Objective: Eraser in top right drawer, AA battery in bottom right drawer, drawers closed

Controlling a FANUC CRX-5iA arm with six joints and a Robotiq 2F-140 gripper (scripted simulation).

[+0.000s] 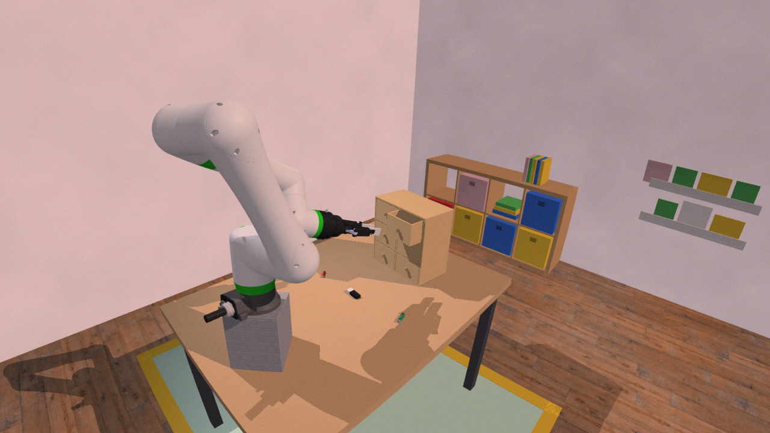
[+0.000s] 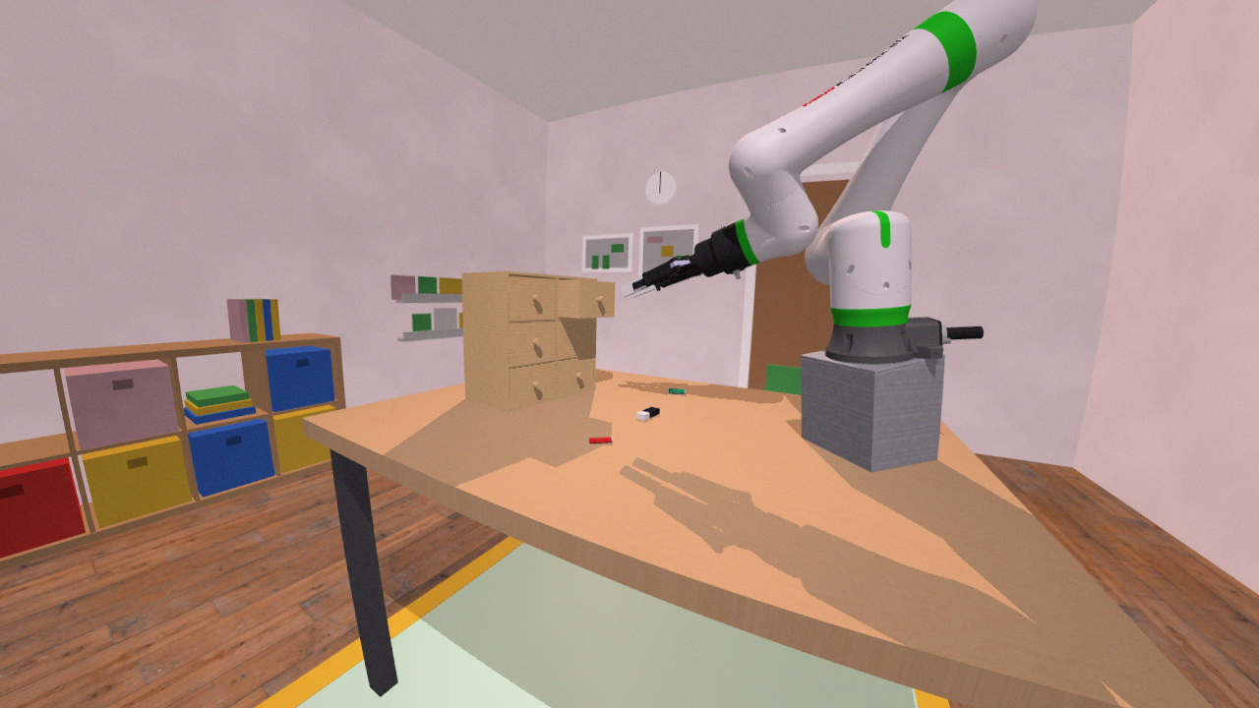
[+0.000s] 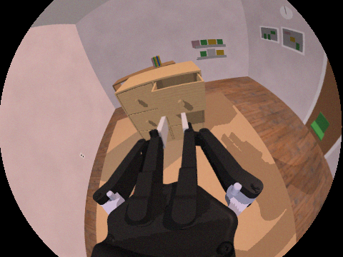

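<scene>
The eraser lies 290 mm below my hand, 50 mm to the left of it and 50 mm behind it. From my hand the other things lie so: green AA battery: 280 mm below, 200 mm to the right, 60 mm behind; red object: 290 mm below, 240 mm to the left, 20 mm behind.
</scene>
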